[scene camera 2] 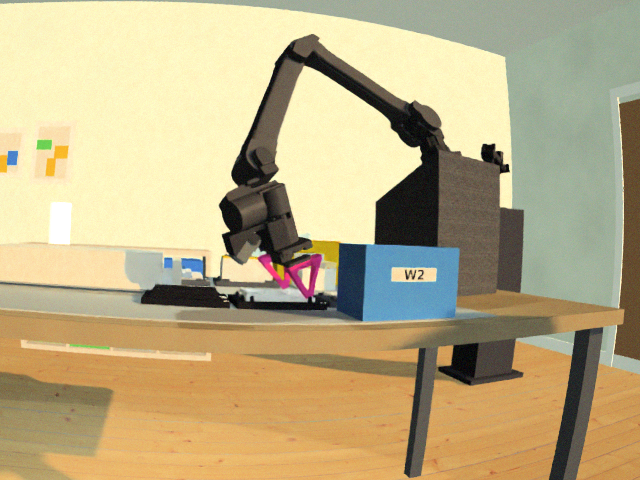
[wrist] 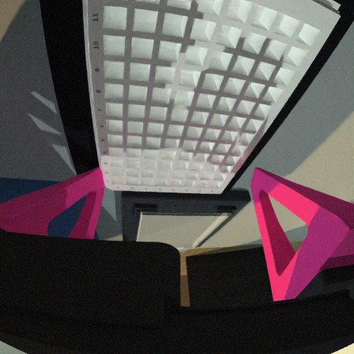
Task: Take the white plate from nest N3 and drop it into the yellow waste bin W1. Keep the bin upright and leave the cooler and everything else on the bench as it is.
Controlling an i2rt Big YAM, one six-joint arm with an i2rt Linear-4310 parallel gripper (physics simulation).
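Where they show: gripper, fingertip midpoint: [scene camera 2: 297, 292]; arm's base at its link origin: [scene camera 2: 441, 168].
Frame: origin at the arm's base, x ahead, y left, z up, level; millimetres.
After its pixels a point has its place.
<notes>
The white plate [scene camera 2: 268, 295] {y 241, x 472, z -292 mm} [wrist: 175, 100], with its grid of square wells, lies flat in a black nest [scene camera 2: 281, 305] {y 261, x 452, z -307 mm} [wrist: 70, 90]; no nest label is readable. My gripper [scene camera 2: 297, 290] {y 193, x 407, z -291 mm} [wrist: 177, 175] is open and empty, tilted over the plate. In the wrist view its magenta fingertips show on either side of the plate's lower end. In the scene view the nearer tip is low, at about the height of the plate. The yellow bin [scene camera 2: 326, 246] {y -251, x 222, z -210 mm} stands upright behind, partly hidden by the gripper and the blue bin; its label does not show.
The blue bin W2 [scene camera 2: 403, 299] {y 391, x 280, z -281 mm} [wrist: 20, 187] stands right of the nest. Another black nest [scene camera 2: 186, 297] {y 239, x 621, z -301 mm} is on the left. A dark nest [wrist: 130, 220] with a pale insert is beyond the plate's lower end. A long pale box [scene camera 2: 77, 266] {y 105, x 864, z -266 mm} stands behind at left.
</notes>
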